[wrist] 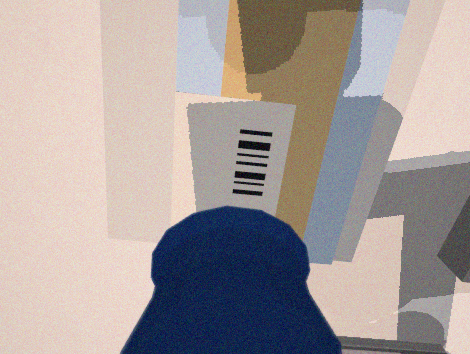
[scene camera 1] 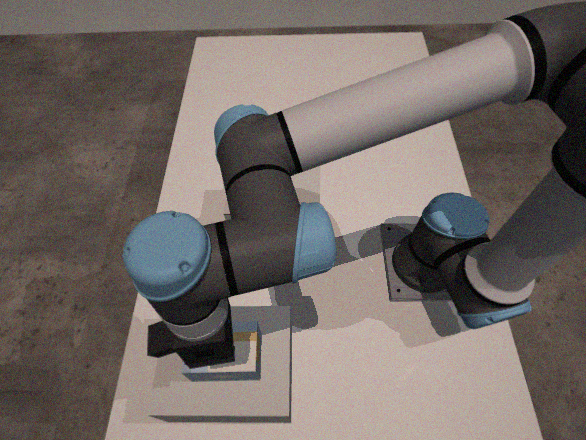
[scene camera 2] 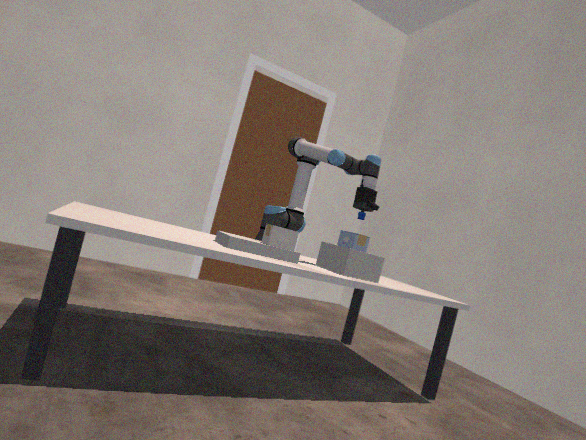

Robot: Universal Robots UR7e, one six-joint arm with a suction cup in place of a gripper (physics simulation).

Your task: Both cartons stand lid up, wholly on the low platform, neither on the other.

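Pixels of known places: hand at its tool point: (wrist: 230, 274) (scene camera 2: 360, 219); arm's base at its link origin: (scene camera 1: 423, 263).
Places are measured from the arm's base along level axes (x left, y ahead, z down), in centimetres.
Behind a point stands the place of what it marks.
The blue carton (scene camera 1: 225, 376) {x 20.8, y 46.9, z -14.3 cm} (scene camera 2: 354, 241) {x 11.8, y 52.4, z -14.1 cm} (wrist: 315, 150) {x 14.5, y 46.5, z -18.0 cm} has an orange band and stands on the high grey block (scene camera 1: 270, 400) {x 25.3, y 39.9, z -10.3 cm} (scene camera 2: 332, 260) {x 6.3, y 47.1, z -3.0 cm}; its barcode label faces up in the wrist view. My gripper (scene camera 2: 361, 218) (wrist: 227, 215), a blue suction cup, is open and hangs apart above this carton. The cup hides part of the carton in the wrist view and is itself hidden in scene camera 1. The whitish carton (scene camera 2: 280, 237) {x -22.9, y 43.8, z -7.5 cm} stands on the low platform (scene camera 1: 311, 180) {x -27.5, y 22.2, z -3.1 cm} (scene camera 2: 240, 242) {x -39.8, y 41.7, z -1.6 cm}. The arm hides this carton in scene camera 1; which face is up cannot be told.
The arm (scene camera 1: 410, 85) {x 4.3, y 18.3, z -58.2 cm} (scene camera 2: 301, 185) {x 11.7, y 0.8, z -38.2 cm} reaches over the low platform in scene camera 1. Its base stands on a dark mounting plate (scene camera 1: 395, 294) {x 6.6, y 9.1, z -0.5 cm} to the right of both supports there. The table (scene camera 1: 400, 390) {x 26.2, y 13.7, z 1.7 cm} (scene camera 2: 150, 230) {x -74.1, y 36.3, z 1.7 cm} carries them all. A brown door (scene camera 2: 265, 130) is in the wall behind.
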